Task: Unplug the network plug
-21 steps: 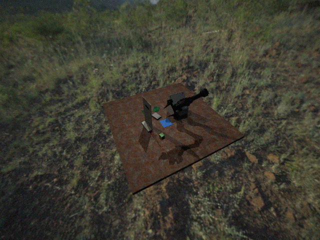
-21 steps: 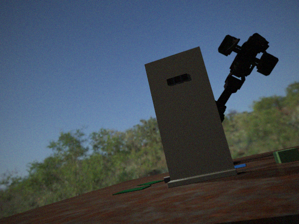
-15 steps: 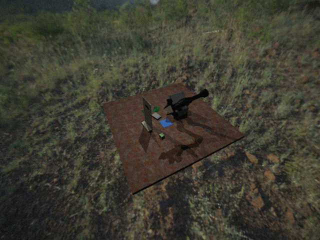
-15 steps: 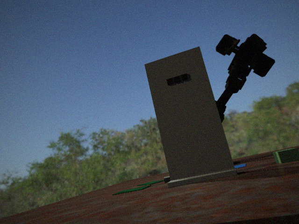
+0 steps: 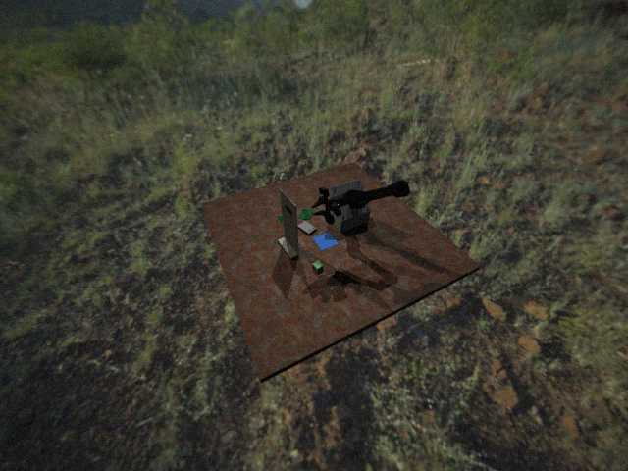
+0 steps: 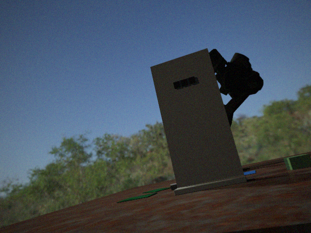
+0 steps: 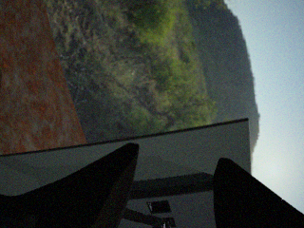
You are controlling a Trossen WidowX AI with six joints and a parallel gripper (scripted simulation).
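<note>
The network plug lies 11 cm to the right of my gripper tip, 6 cm ahead of it and 3 cm below it. Round my gripper tip: grey panel: 15 cm below, 11 cm to the right, 8 cm ahead; then small green cube: 30 cm below, 10 cm to the left, 3 cm ahead; then blue marked square: 32 cm below, 13 cm behind, 4 cm to the right.
</note>
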